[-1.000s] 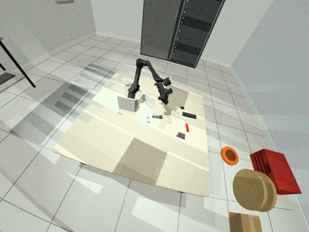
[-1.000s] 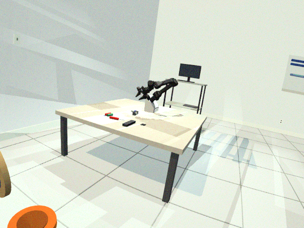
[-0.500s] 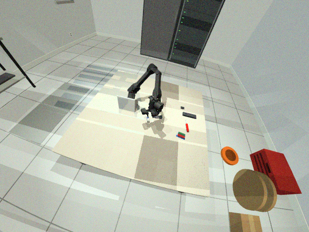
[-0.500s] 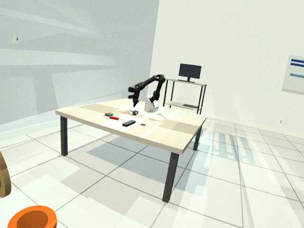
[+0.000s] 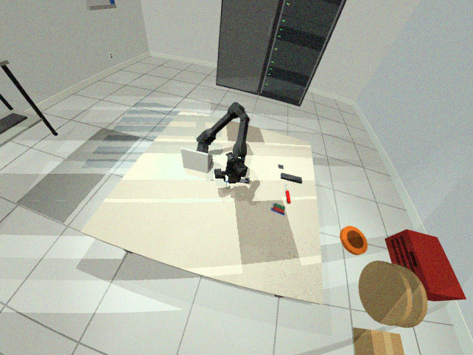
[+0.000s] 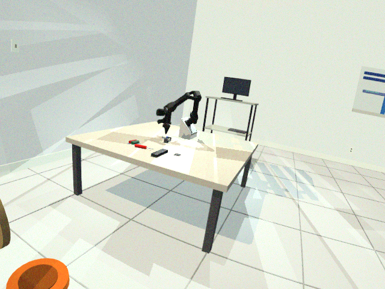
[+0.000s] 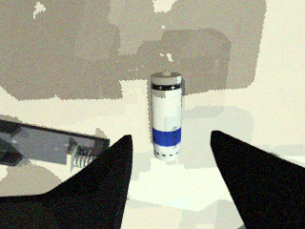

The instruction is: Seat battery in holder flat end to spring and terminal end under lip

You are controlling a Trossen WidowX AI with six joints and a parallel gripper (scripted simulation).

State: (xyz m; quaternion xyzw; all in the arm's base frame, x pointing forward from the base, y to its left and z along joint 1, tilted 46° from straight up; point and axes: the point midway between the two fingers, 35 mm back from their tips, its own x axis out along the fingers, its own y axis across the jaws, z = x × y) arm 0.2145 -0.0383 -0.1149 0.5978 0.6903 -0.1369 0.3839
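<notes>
My gripper tip is now 3 cm above the grey battery. Round my gripper tip: small black piece 36 cm ahead, 28 cm to the left, 4 cm below; then red screwdriver 41 cm ahead, 4 cm to the left, 3 cm below; then black remote 44 cm ahead, 18 cm to the left, 3 cm below.
</notes>
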